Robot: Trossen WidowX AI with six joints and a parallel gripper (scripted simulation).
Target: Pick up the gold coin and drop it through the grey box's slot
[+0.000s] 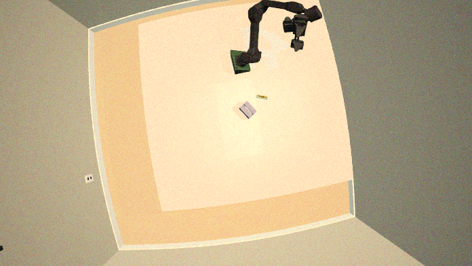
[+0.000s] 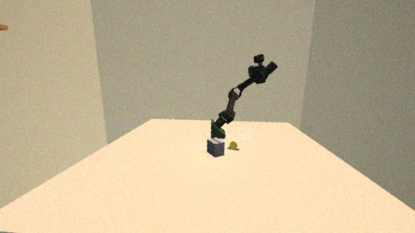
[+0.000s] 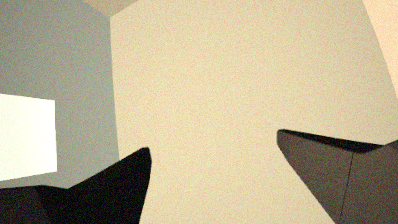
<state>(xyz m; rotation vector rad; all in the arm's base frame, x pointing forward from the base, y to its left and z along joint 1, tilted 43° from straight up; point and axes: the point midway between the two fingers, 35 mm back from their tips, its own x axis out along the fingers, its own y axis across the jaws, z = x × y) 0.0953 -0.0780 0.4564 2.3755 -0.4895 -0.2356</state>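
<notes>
Right now the gold coin is 470 mm below my gripper tip, 150 mm ahead of it and 110 mm to the right of it.
</notes>
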